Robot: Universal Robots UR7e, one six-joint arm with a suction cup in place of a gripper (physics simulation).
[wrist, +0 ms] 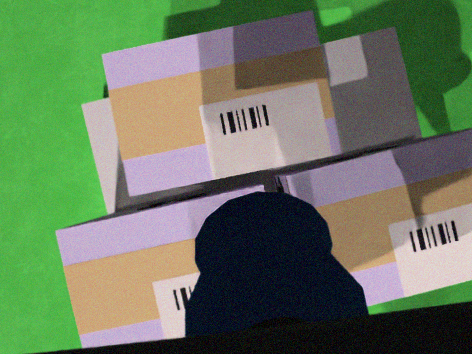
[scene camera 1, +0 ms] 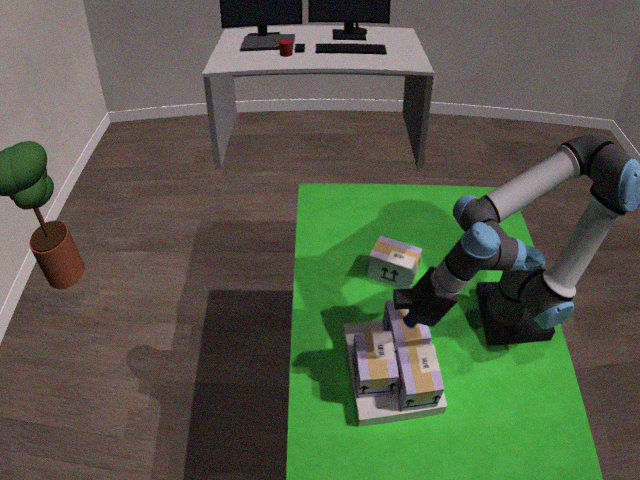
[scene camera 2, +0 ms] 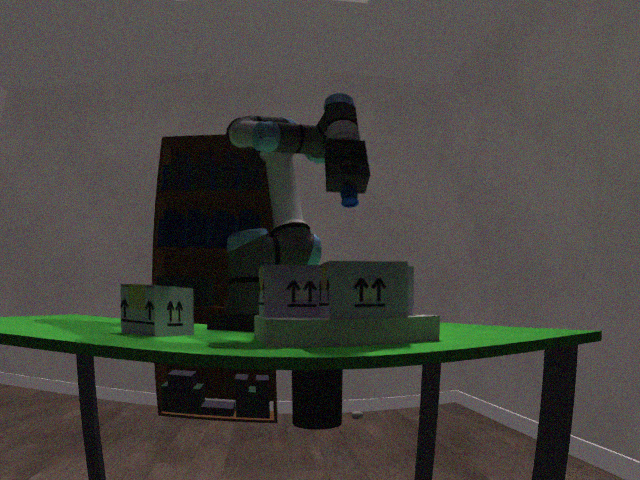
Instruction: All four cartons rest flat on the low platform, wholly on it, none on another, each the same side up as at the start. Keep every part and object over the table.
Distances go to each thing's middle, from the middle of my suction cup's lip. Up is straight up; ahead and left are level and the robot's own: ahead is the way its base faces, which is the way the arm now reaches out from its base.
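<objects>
Position of my suction cup: 26 cm above the low platform (scene camera 2: pixel 273 332), 1 cm short of it and 2 cm to the left of it.
</objects>
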